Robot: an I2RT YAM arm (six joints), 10 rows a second.
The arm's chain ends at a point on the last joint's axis. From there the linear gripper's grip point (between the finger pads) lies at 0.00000 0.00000 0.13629 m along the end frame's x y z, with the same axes.
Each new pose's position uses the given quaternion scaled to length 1; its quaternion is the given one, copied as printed.
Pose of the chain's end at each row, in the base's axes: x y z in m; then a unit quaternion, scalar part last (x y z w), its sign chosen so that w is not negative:
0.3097, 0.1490, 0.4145, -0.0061, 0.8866, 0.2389, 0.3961
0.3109, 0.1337, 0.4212, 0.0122, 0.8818, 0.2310, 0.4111
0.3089, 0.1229, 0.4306, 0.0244, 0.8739, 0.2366, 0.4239
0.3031, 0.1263, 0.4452, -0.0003, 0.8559, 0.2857, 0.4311
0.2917, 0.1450, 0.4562, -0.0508, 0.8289, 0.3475, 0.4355
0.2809, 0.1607, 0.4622, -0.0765, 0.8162, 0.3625, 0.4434
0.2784, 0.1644, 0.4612, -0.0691, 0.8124, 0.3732, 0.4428
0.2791, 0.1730, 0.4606, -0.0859, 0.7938, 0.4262, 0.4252
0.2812, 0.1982, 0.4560, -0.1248, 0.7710, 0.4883, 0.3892
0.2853, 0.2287, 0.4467, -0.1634, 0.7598, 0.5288, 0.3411
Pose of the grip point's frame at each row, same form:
0.4050, 0.2074, 0.3365, -0.0061, 0.8866, 0.2389, 0.3961
0.4105, 0.1879, 0.3455, 0.0122, 0.8818, 0.2310, 0.4111
0.4115, 0.1764, 0.3586, 0.0244, 0.8739, 0.2366, 0.4239
0.4036, 0.1930, 0.3818, -0.0003, 0.8559, 0.2857, 0.4311
0.3853, 0.2295, 0.4045, -0.0508, 0.8289, 0.3475, 0.4355
0.3720, 0.2506, 0.4153, -0.0765, 0.8162, 0.3625, 0.4434
0.3694, 0.2554, 0.4163, -0.0691, 0.8124, 0.3732, 0.4428
0.3611, 0.2752, 0.4231, -0.0859, 0.7938, 0.4262, 0.4252
0.3464, 0.3141, 0.4260, -0.1248, 0.7710, 0.4883, 0.3892
0.3324, 0.3534, 0.4183, -0.1634, 0.7598, 0.5288, 0.3411

